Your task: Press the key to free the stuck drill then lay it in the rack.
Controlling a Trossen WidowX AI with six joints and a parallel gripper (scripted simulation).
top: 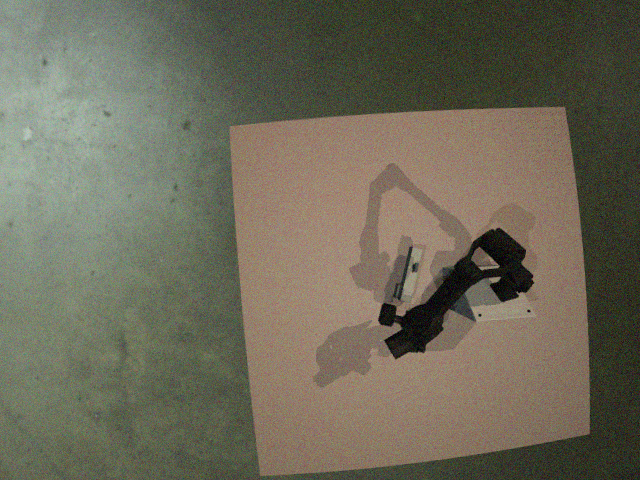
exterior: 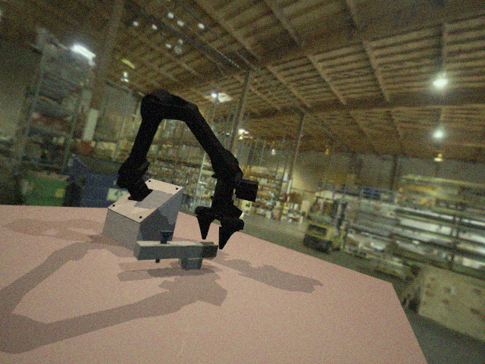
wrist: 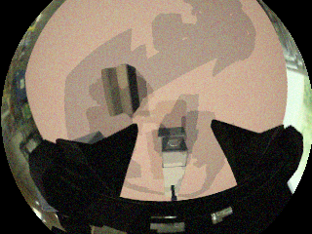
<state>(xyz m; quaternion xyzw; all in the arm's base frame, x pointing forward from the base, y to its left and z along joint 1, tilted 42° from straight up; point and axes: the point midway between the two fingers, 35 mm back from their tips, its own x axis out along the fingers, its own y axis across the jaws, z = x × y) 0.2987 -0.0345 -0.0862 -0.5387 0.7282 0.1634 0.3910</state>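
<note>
My gripper tip is now 4 cm past the drill, 9 cm to the left of it and 1 cm above it. The rest, counted from my gripper tip: dark key (6 cm behind, 15 cm to the right); grey rack (5 cm behind, 7 cm to the left, 5 cm below).
</note>
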